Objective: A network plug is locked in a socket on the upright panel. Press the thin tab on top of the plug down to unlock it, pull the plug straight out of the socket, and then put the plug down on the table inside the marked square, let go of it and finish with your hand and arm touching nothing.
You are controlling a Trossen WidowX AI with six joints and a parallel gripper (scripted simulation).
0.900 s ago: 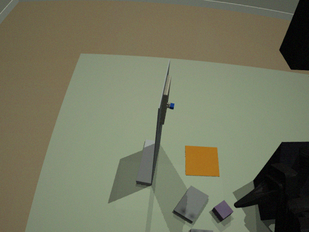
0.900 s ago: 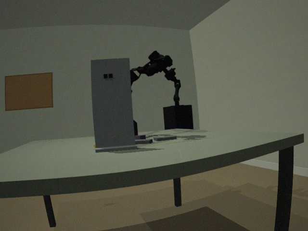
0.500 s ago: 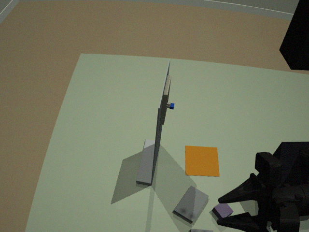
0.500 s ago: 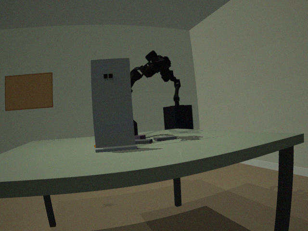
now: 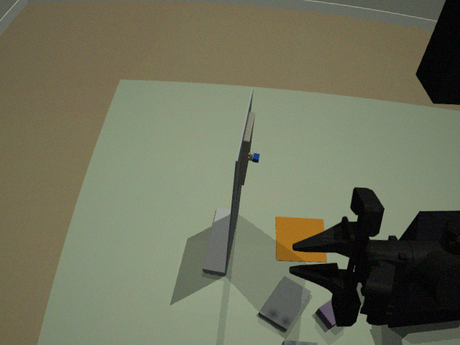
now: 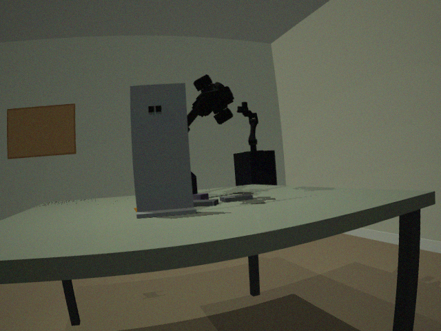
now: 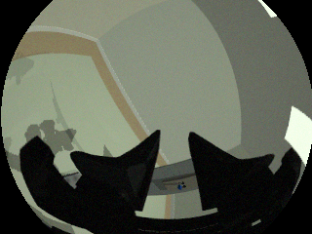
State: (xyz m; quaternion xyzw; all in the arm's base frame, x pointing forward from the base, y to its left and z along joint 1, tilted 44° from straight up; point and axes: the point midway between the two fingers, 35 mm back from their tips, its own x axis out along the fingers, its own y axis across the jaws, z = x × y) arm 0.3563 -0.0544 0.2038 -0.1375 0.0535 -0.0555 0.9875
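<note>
Right now the network plug is 23 cm to the right of my gripper tip, 6 cm below it and 2 cm ahead of it. The rest, counted from my gripper tip: orange marked square 37 cm below, 23 cm to the right, 13 cm behind; grey upright panel 24 cm to the right, 19 cm below, 4 cm ahead; purple block 36 cm below, 16 cm behind, 3 cm to the right.
</note>
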